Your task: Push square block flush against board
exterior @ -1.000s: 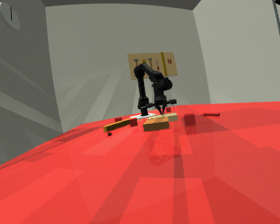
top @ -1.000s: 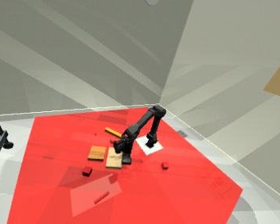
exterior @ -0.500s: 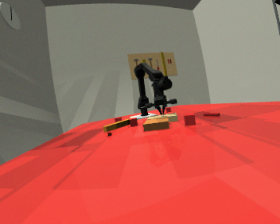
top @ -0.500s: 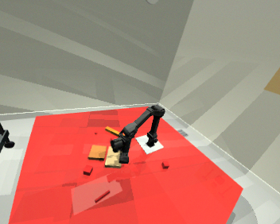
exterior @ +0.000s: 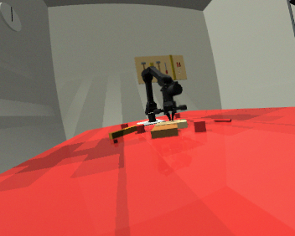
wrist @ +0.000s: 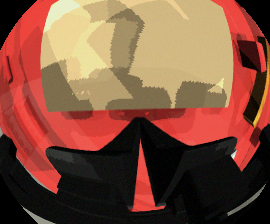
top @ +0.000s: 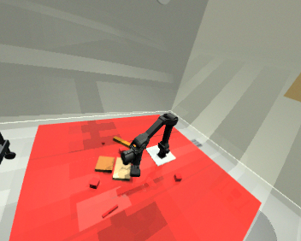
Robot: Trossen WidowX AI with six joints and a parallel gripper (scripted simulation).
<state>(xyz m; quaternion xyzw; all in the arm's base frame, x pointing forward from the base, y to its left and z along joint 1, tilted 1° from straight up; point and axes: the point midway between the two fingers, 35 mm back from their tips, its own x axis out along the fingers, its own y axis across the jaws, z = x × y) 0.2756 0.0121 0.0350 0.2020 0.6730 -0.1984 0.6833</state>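
Now: the board 60 mm ahead of my gripper tip, 40 mm to the right of it and 10 mm above it. From my gripper tip the other things lie so: orange square block (150 mm ahead, 120 mm to the right, 10 mm above); then thin red bar (220 mm ahead, 140 mm to the left); then long thin yellow bar (250 mm to the right, 60 mm behind, 10 mm above).
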